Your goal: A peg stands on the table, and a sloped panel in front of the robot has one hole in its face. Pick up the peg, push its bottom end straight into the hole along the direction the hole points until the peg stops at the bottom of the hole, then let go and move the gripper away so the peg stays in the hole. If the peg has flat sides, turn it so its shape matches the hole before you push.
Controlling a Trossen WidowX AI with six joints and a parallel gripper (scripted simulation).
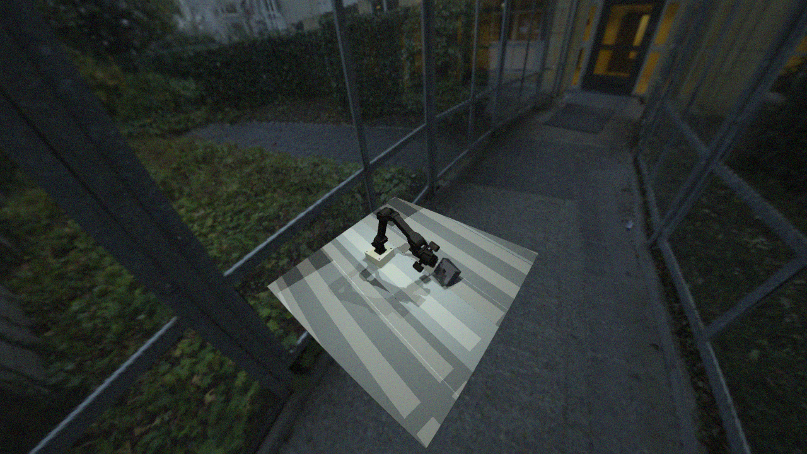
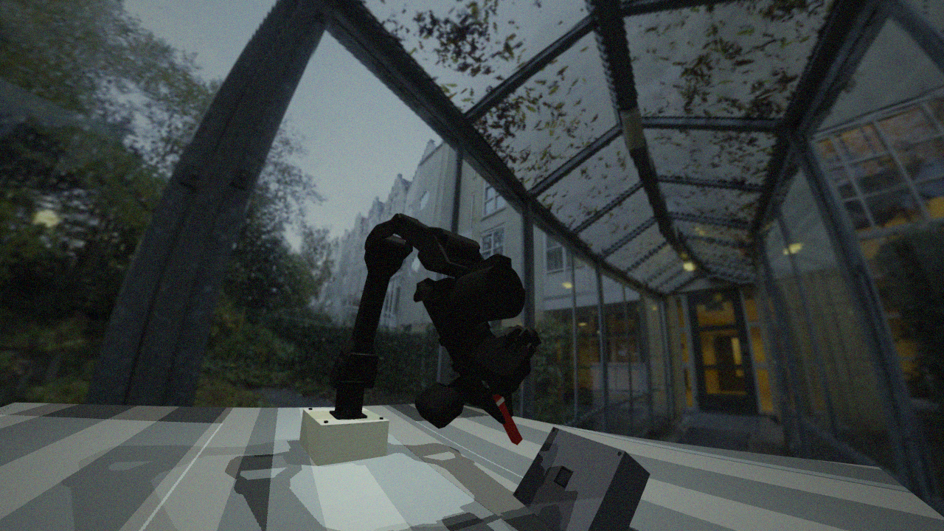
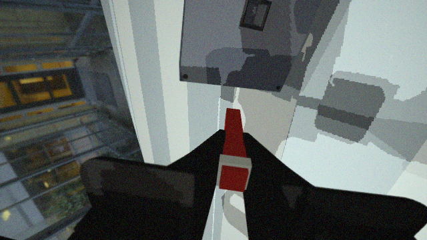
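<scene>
My gripper tip is now 9 cm short of the grey sloped panel, 7 cm above it and 4 cm to the right of it. Round my gripper tip: red square peg: 1 cm to the right, 1 cm above.
</scene>
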